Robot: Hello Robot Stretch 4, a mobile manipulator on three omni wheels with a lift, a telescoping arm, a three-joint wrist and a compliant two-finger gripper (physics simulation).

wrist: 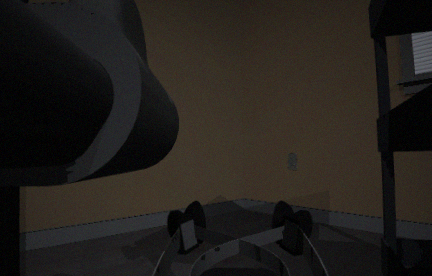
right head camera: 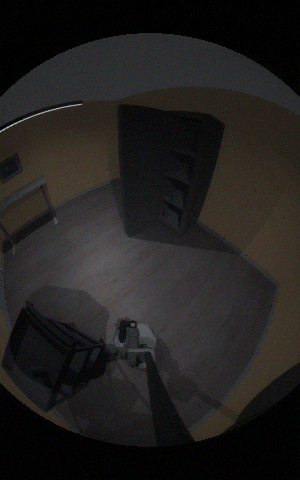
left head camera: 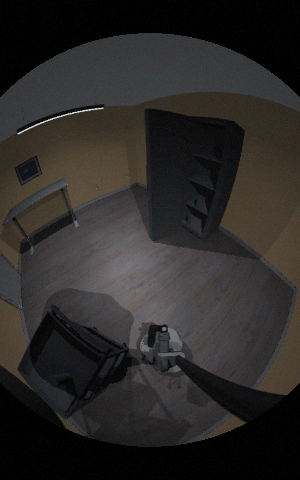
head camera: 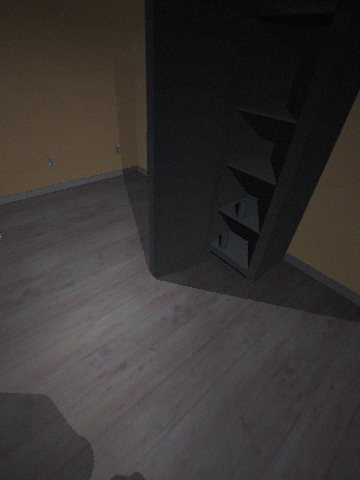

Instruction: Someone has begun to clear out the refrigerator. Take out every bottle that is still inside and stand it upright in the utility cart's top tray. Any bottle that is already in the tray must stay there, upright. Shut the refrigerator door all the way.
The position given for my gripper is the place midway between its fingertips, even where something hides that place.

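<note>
A refrigerator (head camera: pixel 250 107) is here in the scene, and the left head camera view (left head camera: pixel 186 156) has the refrigerator as well, just as the right head camera view does (right head camera: pixel 160 151). I can also see my gripper (wrist: pixel 238 218).
</note>
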